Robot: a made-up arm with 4 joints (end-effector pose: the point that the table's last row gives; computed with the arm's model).
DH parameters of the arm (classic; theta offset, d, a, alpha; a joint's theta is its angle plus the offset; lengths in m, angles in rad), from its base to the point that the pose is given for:
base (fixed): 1.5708 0.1 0 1.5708
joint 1: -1.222 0 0.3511 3.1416
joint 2: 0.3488 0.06 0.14 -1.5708
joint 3: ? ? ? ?
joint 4: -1.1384 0 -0.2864 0
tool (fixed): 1.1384 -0.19 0 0
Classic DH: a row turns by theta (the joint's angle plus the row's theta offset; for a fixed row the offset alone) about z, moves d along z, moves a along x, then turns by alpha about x.
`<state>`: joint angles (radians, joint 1 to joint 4).
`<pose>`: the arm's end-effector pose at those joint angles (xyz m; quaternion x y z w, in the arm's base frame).
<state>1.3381 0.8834 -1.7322 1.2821</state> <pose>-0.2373 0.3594 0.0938 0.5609 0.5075 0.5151 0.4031</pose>
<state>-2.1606 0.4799 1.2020 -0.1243</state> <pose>0.1652 -0.6471 0.1122 -0.7888 -0.1896 0.5341 0.2381</pose>
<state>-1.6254 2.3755 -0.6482 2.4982</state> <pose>-0.0471 0.1212 0.0622 -0.3983 0.7756 -0.4662 0.1498</pose>
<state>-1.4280 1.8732 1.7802 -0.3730</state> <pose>0.0837 -0.6370 -0.1123 -0.6279 -0.0554 0.7705 0.0943</pose>
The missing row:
joint 3: 1.5708 -0.03 0.22 -1.5708
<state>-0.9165 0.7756 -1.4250 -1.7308</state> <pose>-0.1759 -0.8551 -0.2226 0.6973 0.1504 0.6993 0.0474</pose>
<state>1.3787 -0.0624 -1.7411 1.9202</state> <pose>-0.2501 0.4478 -0.0316 -0.7146 0.0188 -0.6860 0.1357</pose>
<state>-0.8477 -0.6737 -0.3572 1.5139</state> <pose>-0.1699 -0.2941 -0.4925 0.0594 0.1874 0.6620 0.7233</pose>
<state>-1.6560 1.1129 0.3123 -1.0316</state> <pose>0.3614 -0.6613 0.1011 -0.8302 -0.5039 0.0427 0.2346</pose>
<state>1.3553 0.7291 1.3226 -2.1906</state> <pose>0.2473 0.1536 0.3755 0.6307 -0.0514 -0.7541 0.1755</pose>
